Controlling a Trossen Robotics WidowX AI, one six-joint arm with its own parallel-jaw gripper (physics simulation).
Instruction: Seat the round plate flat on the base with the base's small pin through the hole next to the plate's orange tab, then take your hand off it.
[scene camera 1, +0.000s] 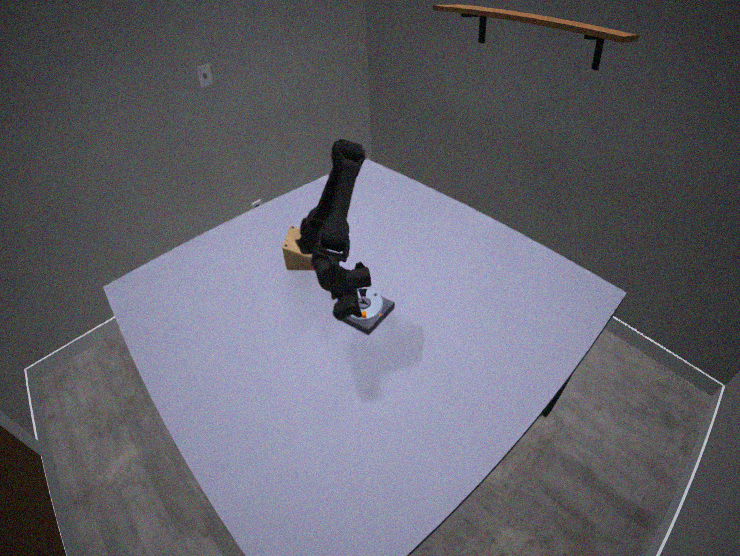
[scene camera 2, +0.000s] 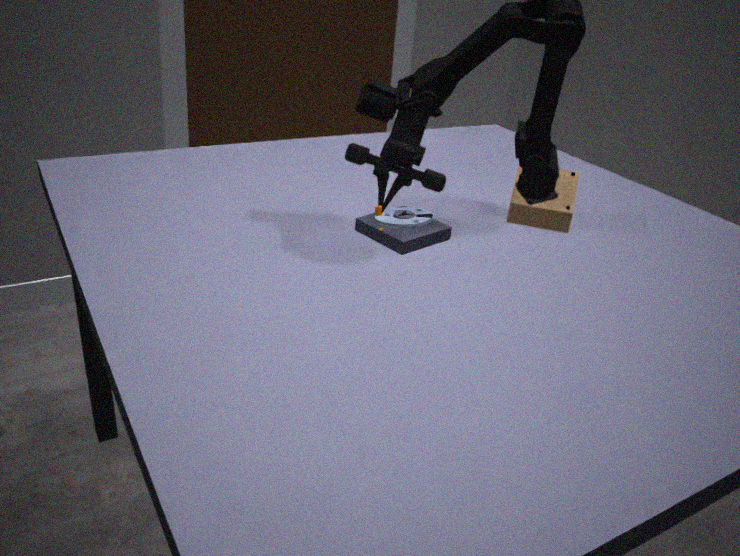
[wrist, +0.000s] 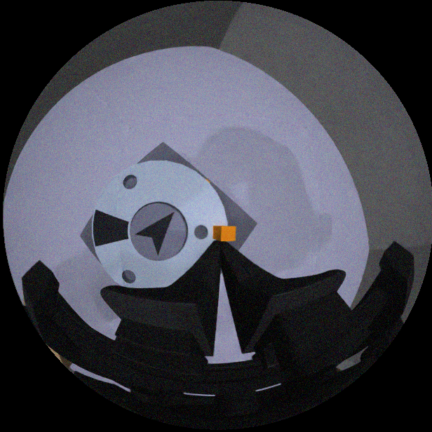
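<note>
The round pale plate lies on the dark square base, around the base's central hub with its black arrow. Its orange tab is at the right in the wrist view, beside one of three holes. A small orange mark on the base shows at the plate's rim, apart from the tab. The small pin cannot be made out. My gripper is shut and empty, its fingertips right beside the tab.
The arm's wooden mount block stands on the pale table behind the base. A wooden rail is on the wall.
</note>
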